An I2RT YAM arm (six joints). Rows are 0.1 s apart.
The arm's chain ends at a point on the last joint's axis. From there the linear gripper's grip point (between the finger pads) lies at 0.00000 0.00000 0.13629 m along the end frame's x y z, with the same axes.
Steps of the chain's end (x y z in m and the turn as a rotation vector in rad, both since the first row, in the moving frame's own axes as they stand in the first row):
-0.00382 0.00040 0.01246 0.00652 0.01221 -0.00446
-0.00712 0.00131 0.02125 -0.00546 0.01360 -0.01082
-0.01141 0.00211 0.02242 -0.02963 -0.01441 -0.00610
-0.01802 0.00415 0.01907 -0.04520 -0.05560 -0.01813
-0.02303 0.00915 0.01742 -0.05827 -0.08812 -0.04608
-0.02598 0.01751 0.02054 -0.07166 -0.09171 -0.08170
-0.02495 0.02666 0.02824 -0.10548 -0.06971 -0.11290
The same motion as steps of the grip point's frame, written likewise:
-0.00216 -0.00049 0.01245 0.00652 0.01221 -0.00446
-0.00526 0.00204 0.02124 -0.00546 0.01360 -0.01082
-0.01336 0.00615 0.02235 -0.02963 -0.01441 -0.00610
-0.02554 0.01037 0.01872 -0.04520 -0.05560 -0.01813
-0.03483 0.01735 0.01666 -0.05827 -0.08812 -0.04608
-0.03804 0.02775 0.01962 -0.07166 -0.09171 -0.08170
-0.03360 0.04150 0.02715 -0.10548 -0.06971 -0.11290

